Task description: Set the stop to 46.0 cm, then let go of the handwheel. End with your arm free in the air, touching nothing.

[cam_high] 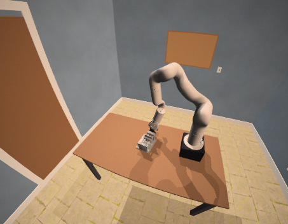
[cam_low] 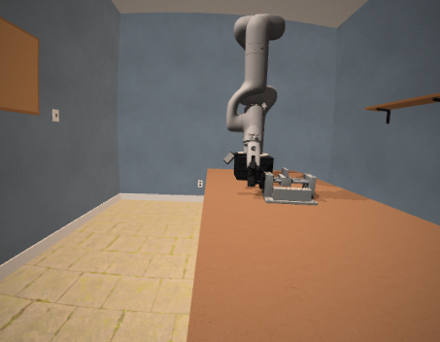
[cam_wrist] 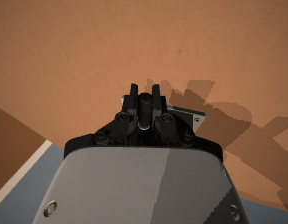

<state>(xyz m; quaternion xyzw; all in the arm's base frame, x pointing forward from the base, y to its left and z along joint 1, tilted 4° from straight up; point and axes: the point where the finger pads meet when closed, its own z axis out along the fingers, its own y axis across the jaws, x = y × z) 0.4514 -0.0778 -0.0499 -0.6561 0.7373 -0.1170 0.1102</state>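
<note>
Right now my hand is 1 cm to the right of the dark round handwheel handle. Also, from my hand: black handwheel 2 cm to the left.
</note>
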